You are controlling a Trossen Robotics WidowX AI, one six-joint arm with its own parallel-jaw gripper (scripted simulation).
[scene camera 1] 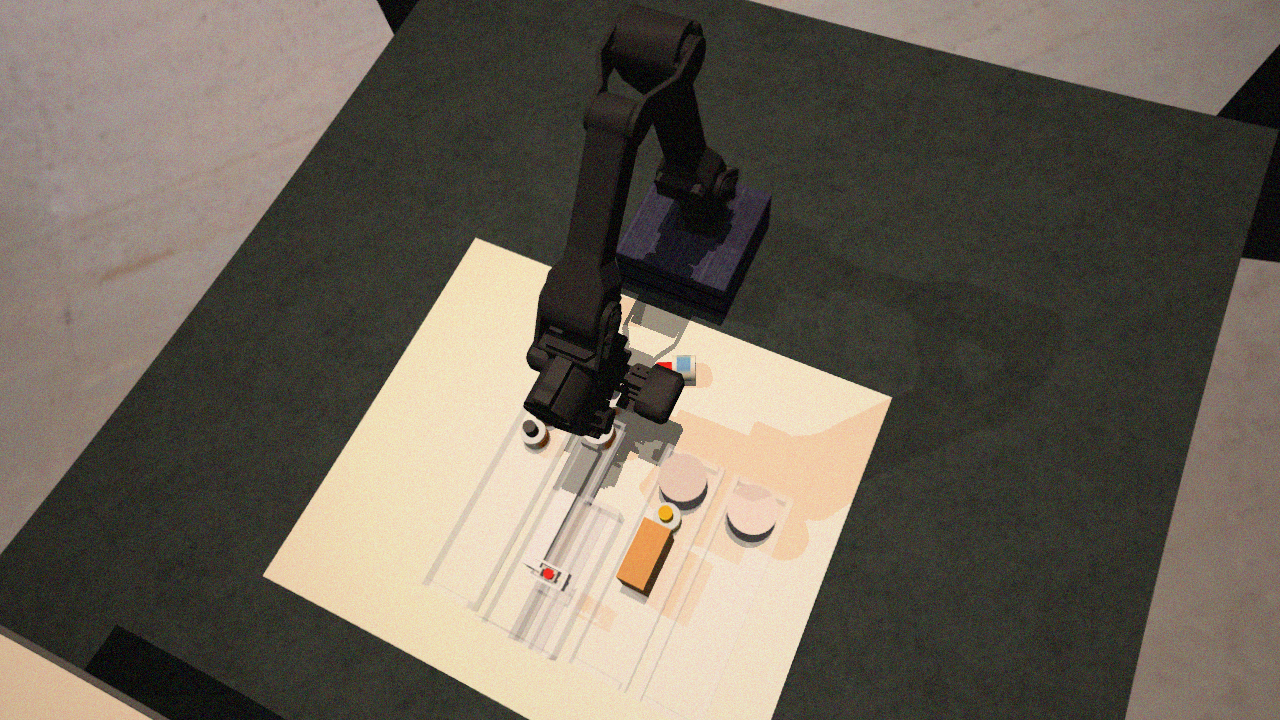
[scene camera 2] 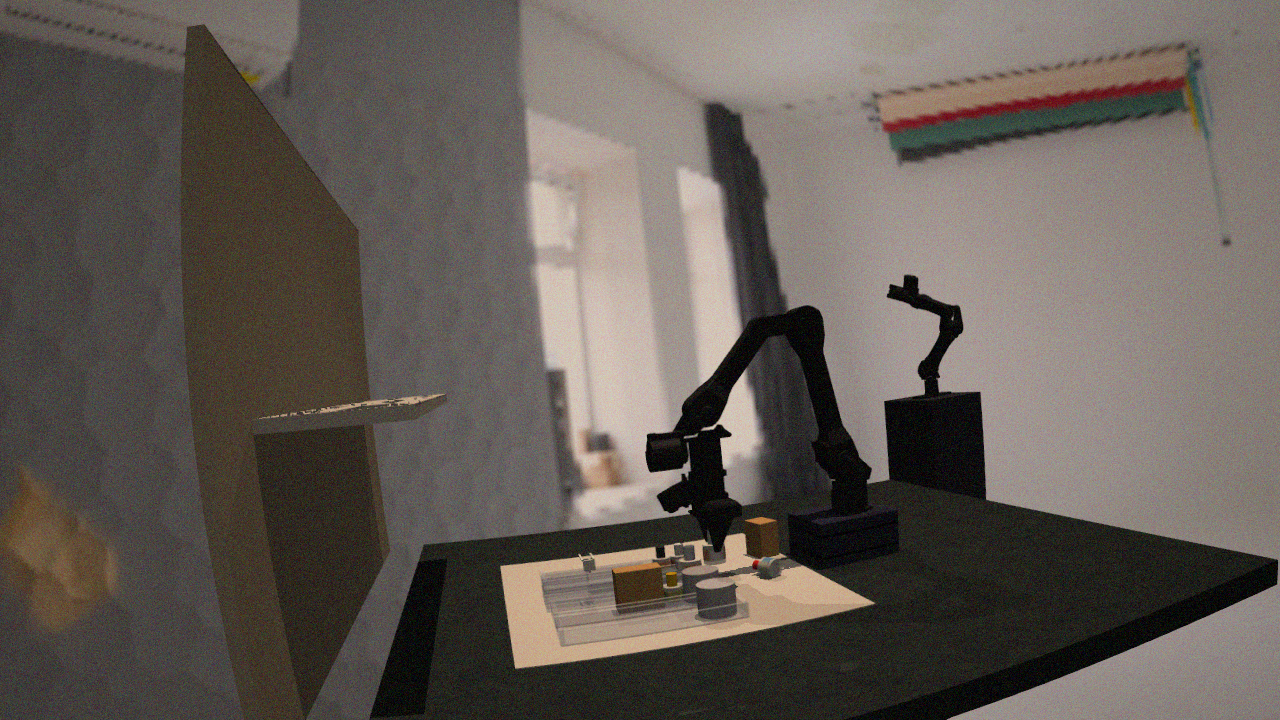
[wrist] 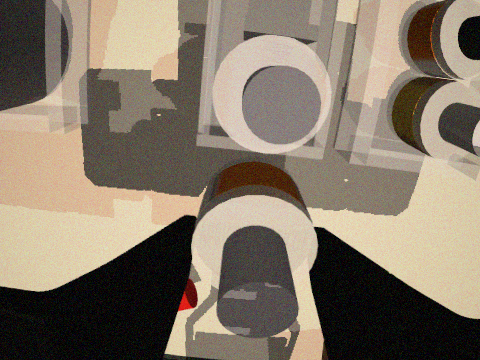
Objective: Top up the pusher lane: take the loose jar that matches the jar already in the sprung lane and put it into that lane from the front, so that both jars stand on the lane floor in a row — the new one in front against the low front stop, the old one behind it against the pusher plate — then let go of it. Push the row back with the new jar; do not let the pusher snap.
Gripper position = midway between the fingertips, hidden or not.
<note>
I see my gripper [scene camera 1: 613,395].
My gripper also shows in scene camera 2 [scene camera 2: 714,549] and in the wrist view [wrist: 253,232].
</note>
